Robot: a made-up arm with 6 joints.
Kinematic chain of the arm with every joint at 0, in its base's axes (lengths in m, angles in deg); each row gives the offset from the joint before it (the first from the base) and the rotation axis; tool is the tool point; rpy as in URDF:
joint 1: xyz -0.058 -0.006 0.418 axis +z
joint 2: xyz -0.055 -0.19 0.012 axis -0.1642 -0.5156 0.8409
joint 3: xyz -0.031 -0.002 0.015 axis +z
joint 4: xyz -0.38 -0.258 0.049 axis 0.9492 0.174 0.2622
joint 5: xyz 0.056 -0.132 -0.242 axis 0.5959 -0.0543 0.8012
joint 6: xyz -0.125 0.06 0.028 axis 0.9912 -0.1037 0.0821
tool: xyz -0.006 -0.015 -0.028 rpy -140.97 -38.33 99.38
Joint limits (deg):
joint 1: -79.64..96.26
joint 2: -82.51..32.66
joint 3: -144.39..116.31
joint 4: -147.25..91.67
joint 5: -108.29..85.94
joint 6: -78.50..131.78
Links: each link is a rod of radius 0.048 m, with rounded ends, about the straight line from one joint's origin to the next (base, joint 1, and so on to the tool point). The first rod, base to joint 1, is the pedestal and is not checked.
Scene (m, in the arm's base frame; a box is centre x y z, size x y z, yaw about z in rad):
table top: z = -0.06
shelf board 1: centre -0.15 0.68 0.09 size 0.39 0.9 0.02 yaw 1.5
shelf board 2: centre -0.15 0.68 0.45 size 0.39 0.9 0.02 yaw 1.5
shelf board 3: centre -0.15 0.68 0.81 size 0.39 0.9 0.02 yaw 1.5
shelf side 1: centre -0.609 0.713 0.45 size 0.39 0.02 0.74 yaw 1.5
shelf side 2: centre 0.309 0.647 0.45 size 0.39 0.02 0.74 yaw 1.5
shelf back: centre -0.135 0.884 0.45 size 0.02 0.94 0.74 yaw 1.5
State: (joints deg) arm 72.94 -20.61 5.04 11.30 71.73 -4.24
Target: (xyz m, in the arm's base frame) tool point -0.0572 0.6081 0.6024
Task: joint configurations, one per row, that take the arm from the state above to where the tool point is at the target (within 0.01 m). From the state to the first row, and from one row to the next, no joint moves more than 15 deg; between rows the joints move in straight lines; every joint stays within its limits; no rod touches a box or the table.
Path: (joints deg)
1: 58.81 -24.05 -1.96 8.77 72.19 -3.98
2: 44.68 -27.49 -8.96 6.24 72.65 -3.73
3: 30.55 -30.93 -15.95 3.71 73.11 -3.47
4: 16.42 -34.36 -22.95 1.18 73.56 -3.22
5: 2.30 -37.80 -29.95 -1.35 74.02 -2.96
6: -11.83 -41.24 -36.95 -3.88 74.48 -2.71
7: -25.96 -44.68 -43.95 -6.41 74.94 -2.45
8: -40.09 -48.12 -50.95 -8.94 75.40 -2.20
9: -54.22 -51.56 -57.94 -11.47 75.86 -1.94

